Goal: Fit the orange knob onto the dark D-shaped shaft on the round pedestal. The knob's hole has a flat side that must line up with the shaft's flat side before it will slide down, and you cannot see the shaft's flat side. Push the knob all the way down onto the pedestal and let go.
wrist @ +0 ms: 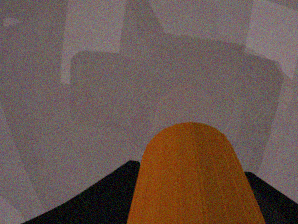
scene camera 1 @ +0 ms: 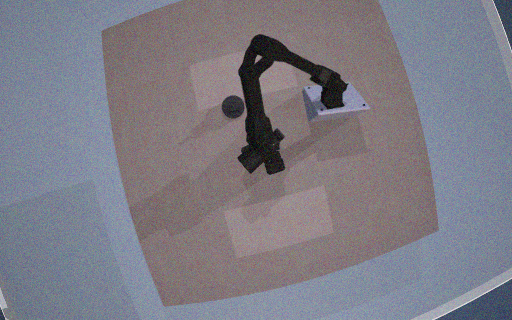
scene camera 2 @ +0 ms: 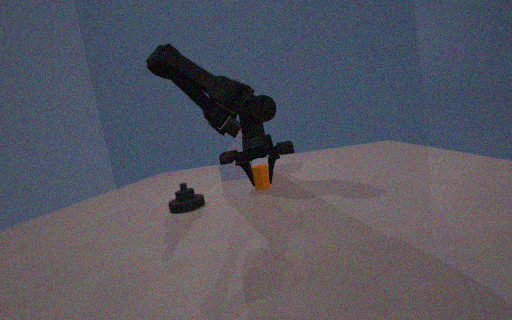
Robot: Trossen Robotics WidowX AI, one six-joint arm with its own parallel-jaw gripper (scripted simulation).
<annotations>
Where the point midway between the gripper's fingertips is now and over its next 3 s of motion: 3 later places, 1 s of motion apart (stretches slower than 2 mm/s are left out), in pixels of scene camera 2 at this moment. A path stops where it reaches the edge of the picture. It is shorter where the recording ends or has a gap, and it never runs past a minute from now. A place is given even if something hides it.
My gripper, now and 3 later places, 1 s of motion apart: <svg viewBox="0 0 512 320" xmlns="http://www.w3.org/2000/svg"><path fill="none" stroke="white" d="M262 184L252 136L227 146L193 163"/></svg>
</annotations>
